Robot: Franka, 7 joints.
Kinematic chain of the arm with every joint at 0, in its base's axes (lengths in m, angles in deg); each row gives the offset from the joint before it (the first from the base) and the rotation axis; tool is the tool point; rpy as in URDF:
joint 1: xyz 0 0 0.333 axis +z
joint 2: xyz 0 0 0 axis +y
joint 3: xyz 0 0 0.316 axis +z
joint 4: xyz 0.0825 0 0 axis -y
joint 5: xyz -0.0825 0 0.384 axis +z
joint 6: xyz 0 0 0 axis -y
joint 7: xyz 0.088 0 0 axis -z
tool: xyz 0 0 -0.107 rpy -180 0 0
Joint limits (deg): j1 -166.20..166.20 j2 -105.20..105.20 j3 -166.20..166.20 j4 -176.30..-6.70 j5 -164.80..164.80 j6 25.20..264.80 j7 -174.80..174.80
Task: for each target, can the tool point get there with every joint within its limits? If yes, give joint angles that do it. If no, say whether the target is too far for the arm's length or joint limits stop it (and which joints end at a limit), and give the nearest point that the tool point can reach.
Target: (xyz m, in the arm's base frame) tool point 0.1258 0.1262 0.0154
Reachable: yes | joints -35.39 67.41 47.46 -160.48 -100.00 89.84 91.36
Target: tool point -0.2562 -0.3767 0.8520
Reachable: yes | joints -10.15 -31.52 -57.58 -75.72 67.47 234.63 24.60
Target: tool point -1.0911 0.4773 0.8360
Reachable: no: too far | nearest point -0.7240 0.3167 0.6668 | short by 0.435 m
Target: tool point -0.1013 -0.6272 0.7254
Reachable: yes | joints 64.89 -34.43 -131.16 -58.85 44.73 230.88 17.74
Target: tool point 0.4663 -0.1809 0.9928
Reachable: yes | joints -8.78 3.66 -11.51 -55.60 -129.56 131.62 -10.62
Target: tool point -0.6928 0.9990 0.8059
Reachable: no: too far | nearest point -0.4556 0.6570 0.6440 | short by 0.447 m
